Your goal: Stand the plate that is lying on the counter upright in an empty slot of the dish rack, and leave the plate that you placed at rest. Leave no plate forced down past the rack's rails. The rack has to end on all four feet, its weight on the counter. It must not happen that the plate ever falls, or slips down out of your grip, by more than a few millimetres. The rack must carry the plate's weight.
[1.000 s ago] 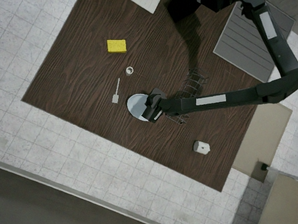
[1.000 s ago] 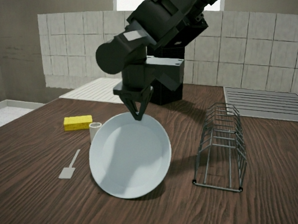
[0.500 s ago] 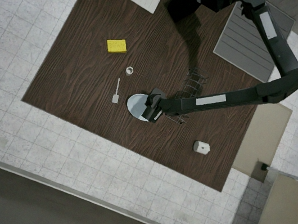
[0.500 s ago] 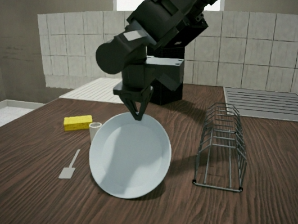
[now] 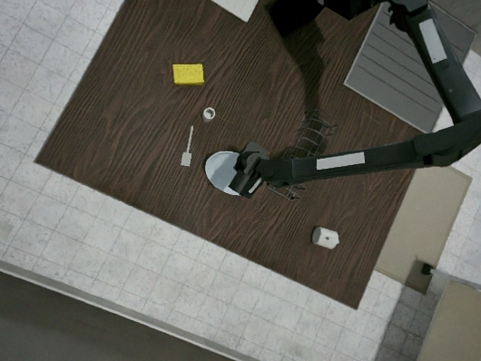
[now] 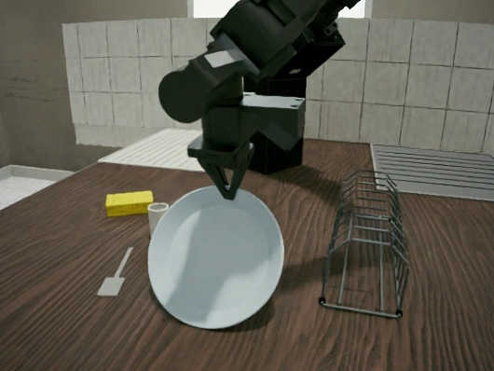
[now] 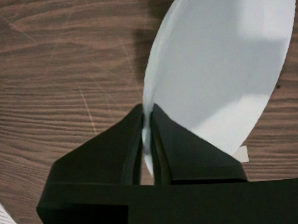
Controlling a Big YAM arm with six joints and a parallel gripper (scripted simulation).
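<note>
Now: hand 8 cm above the plate, 5 cm short of it and 1 cm to the right of it. Also, from my hand: white mat: 60 cm behind, 57 cm to the right, 14 cm below; grey draining board: 82 cm behind, 27 cm to the left, 14 cm below; white mug: 44 cm to the left, 11 cm below.
</note>
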